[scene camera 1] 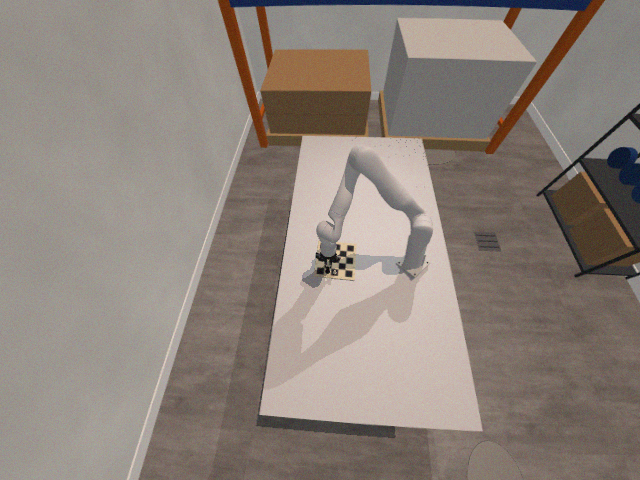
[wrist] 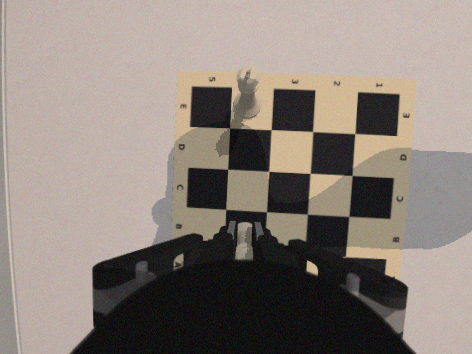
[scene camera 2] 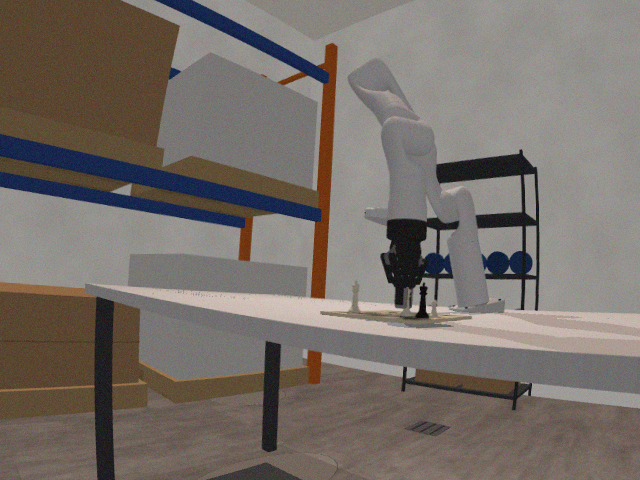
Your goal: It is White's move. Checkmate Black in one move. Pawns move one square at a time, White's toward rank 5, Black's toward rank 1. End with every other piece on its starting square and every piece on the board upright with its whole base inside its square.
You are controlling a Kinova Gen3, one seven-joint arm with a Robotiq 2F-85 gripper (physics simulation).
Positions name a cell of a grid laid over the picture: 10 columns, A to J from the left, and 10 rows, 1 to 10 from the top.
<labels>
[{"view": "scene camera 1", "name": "chessboard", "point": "F6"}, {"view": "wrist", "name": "my gripper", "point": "F7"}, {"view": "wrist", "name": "chessboard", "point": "G5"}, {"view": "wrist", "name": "white king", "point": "F3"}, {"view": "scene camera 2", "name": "my gripper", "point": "G7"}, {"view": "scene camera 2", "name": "chessboard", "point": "F7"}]
</labels>
